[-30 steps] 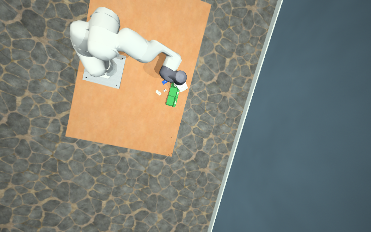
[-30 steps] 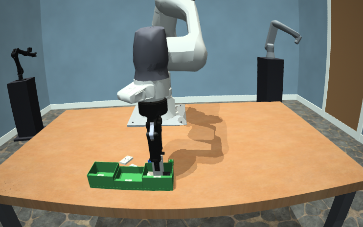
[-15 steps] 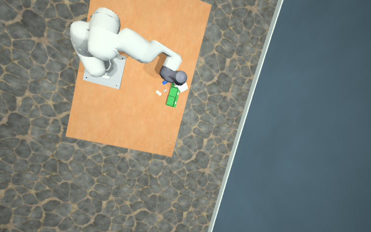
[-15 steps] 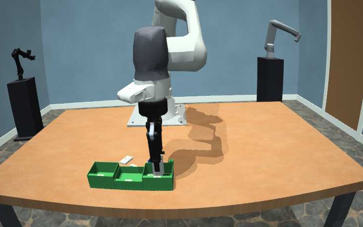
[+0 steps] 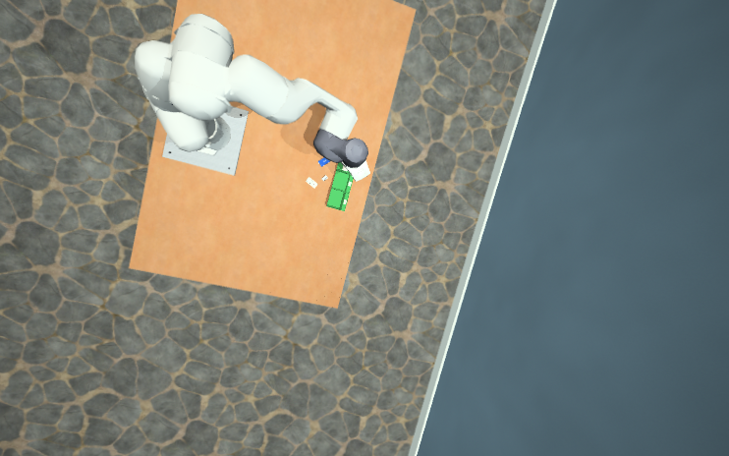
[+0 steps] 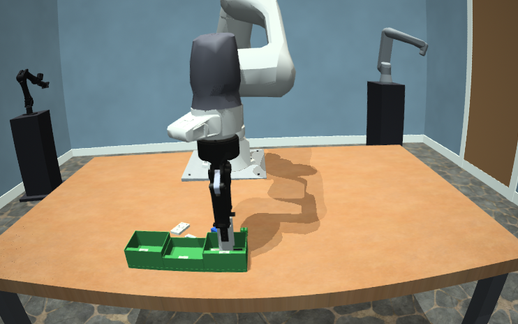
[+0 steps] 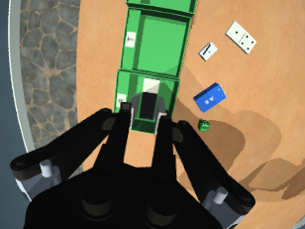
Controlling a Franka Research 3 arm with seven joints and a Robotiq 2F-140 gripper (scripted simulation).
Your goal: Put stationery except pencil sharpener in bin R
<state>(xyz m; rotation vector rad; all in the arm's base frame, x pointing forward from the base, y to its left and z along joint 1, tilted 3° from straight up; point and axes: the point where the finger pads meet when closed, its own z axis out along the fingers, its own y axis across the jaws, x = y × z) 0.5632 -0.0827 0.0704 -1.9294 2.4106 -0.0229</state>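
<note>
Now: hand 1 cm to the left of the black-and-white stick-shaped item and 5 cm above it. From my hand the other things lie so: green bin row 1 cm behind, 9 cm to the right, 4 cm below; then blue flat item 11 cm behind, 1 cm to the right, 5 cm below; then green piece 9 cm behind, 5 cm to the left, 5 cm below.
</note>
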